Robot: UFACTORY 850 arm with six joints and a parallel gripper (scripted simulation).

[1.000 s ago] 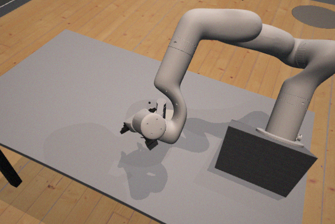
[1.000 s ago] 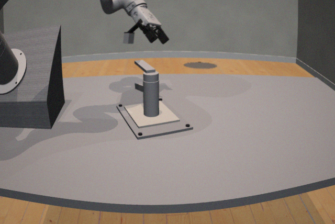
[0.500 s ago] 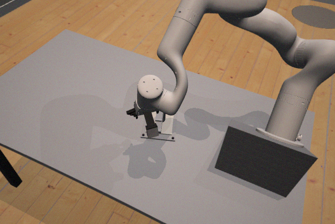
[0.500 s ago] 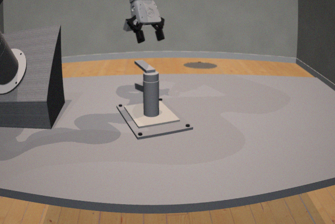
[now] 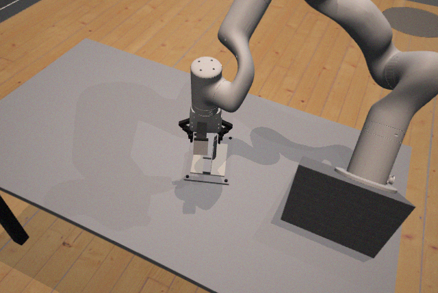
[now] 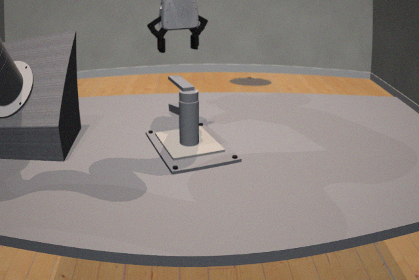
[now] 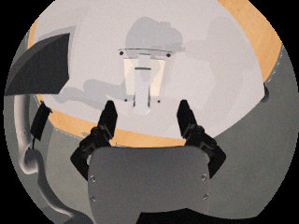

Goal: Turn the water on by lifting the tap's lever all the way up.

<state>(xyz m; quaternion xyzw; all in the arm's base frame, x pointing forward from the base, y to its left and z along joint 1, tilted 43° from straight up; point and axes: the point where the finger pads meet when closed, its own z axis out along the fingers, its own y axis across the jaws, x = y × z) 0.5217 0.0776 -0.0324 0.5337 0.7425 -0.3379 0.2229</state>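
My hand is 9 cm above the tap lever, 8 cm to the left of it and 1 cm short of it.
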